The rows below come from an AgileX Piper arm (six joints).
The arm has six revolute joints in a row. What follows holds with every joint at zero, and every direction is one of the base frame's.
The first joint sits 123 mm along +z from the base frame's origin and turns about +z.
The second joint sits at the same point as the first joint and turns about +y.
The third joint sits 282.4 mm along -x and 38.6 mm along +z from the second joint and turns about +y.
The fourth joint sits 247.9 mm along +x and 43.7 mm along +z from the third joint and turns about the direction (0.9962, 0, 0.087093).
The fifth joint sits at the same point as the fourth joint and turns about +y.
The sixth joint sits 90.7 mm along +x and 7.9 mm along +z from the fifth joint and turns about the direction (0.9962, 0, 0.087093).
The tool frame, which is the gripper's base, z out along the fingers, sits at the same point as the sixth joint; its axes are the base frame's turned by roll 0, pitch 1.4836 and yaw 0 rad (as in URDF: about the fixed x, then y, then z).
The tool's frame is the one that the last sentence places.
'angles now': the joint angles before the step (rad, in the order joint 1, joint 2, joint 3, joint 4, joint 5, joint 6). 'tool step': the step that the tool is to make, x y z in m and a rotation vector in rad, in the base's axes. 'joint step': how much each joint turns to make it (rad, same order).
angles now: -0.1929 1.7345 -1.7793 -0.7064 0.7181 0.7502
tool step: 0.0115 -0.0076 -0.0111 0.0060 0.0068 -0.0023
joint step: -0.0153 0.0437 -0.0177 0.0033 -0.0219 0.0036
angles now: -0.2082 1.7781 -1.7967 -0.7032 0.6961 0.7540
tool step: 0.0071 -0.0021 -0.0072 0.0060 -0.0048 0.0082
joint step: -0.0041 0.0226 -0.0025 0.0002 -0.0255 0.0100
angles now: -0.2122 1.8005 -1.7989 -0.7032 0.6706 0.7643
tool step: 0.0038 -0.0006 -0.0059 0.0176 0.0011 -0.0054
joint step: -0.0001 0.0137 0.0005 0.0024 -0.0028 0.0179
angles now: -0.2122 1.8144 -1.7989 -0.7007 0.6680 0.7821
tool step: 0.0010 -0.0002 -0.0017 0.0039 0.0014 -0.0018
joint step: 0.0000 0.0038 0.0002 -0.0001 -0.0001 0.0045
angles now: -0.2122 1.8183 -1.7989 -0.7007 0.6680 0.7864
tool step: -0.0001 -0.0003 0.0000 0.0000 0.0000 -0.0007
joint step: -0.0007 0.0000 0.0001 0.0000 0.0000 0.0000
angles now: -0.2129 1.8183 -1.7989 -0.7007 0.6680 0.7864
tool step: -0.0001 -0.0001 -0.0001 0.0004 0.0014 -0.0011
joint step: -0.0001 0.0001 -0.0002 0.0003 0.0018 -0.0004
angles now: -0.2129 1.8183 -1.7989 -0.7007 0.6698 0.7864
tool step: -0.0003 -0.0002 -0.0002 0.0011 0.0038 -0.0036
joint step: 0.0000 0.0002 -0.0007 0.0002 0.0057 -0.0002
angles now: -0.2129 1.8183 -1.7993 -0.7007 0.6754 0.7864
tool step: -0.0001 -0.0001 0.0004 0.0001 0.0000 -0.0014
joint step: -0.0001 0.0002 -0.0019 0.0001 0.0022 -0.0001
